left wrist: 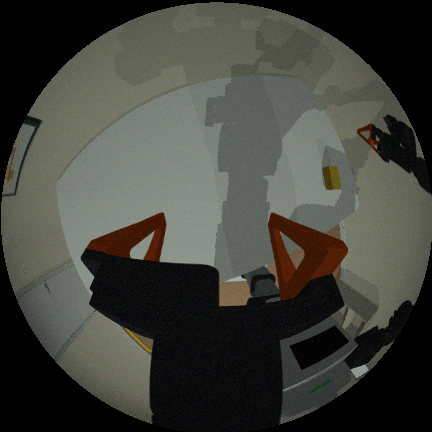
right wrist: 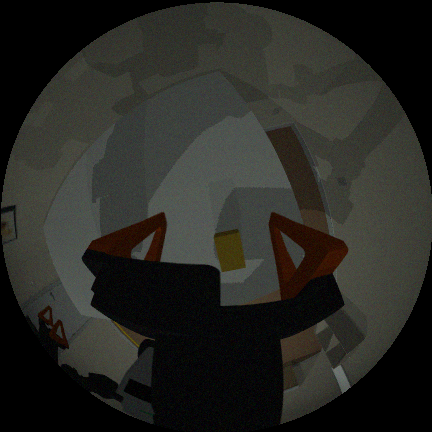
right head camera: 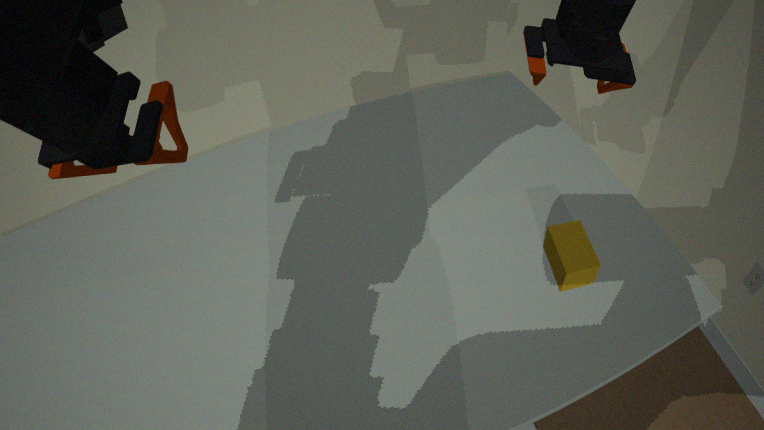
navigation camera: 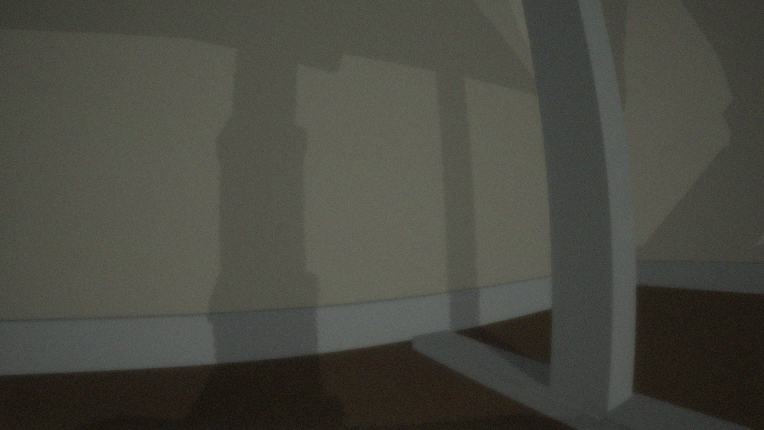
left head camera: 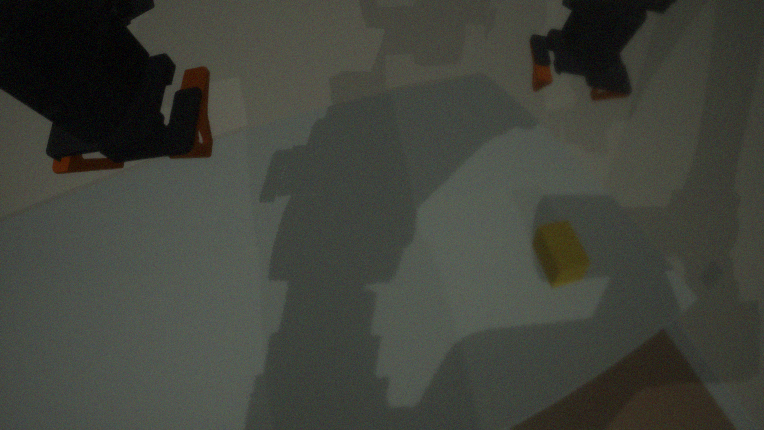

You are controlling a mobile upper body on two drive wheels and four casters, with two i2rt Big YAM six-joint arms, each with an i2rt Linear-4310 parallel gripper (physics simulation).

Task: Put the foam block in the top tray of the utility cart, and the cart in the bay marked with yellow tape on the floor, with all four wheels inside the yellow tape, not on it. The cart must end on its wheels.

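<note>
The yellow foam block [left head camera: 564,253] [right head camera: 574,248] [left wrist: 332,178] [right wrist: 230,252] lies on the pale table [left head camera: 160,267] [right head camera: 160,293] [left wrist: 150,150], near its right-hand corner. My right gripper [left head camera: 566,94] [right head camera: 568,87] [right wrist: 217,217] is open and empty, in the air beyond the block in the head views; its wrist view shows the block ahead, between the fingers' directions but apart from them. My left gripper [left head camera: 133,160] [right head camera: 120,165] [left wrist: 216,218] is open and empty, far left of the block. A short yellow tape line [left wrist: 137,340] [right wrist: 126,335] shows on the floor. I cannot make out the utility cart.
A pale table leg [navigation camera: 580,213] stands on a long floor foot [navigation camera: 491,368] in the navigation view, close to the wall [navigation camera: 374,186]. Brown floor [right head camera: 641,384] shows beyond the table's edge. A framed picture [left wrist: 21,157] hangs at the left. Strong arm shadows cross the table.
</note>
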